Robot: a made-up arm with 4 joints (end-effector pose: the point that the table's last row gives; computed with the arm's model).
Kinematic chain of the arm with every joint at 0, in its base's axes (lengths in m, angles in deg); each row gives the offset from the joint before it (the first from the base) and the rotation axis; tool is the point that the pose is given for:
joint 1: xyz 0 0 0.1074 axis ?
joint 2: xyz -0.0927 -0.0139 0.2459 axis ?
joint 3: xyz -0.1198 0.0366 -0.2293 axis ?
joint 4: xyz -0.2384 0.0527 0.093 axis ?
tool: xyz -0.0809 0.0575 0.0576
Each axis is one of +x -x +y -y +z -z.
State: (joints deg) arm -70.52 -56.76 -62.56 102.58
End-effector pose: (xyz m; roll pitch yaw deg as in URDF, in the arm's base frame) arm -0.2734 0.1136 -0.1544 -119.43 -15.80 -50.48
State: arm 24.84 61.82 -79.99 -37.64
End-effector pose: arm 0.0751 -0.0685 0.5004 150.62 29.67 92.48
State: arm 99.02 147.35 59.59 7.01
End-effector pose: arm 0.7620 0.0901 0.4902 -12.27 22.71 -149.71
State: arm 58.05 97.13 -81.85 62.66
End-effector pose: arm 0.2384 -0.1303 0.4801 85.61 3.17 79.66
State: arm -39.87 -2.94 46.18 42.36
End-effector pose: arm -0.2870 0.1363 -0.3343 -72.36 -85.48 28.04
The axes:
joint 1: +y
joint 2: +x
joint 3: -y
joint 4: -x

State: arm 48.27 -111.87 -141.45 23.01
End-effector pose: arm 0.1807 -0.1931 0.1156 -136.71 -47.58 -120.99
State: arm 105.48 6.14 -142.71 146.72
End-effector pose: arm 0.1868 0.0635 0.0042 37.66 -68.05 170.02
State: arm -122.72 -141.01 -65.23 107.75
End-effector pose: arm 0.0825 -0.0687 -0.2289 -87.86 1.66 -145.14
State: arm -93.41 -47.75 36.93 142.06
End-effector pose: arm 0.1175 -0.2650 -0.3615 33.95 -50.71 135.39
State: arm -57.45 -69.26 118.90 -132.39
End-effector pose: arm -0.1120 -0.5306 0.0095 -16.39 13.92 122.49
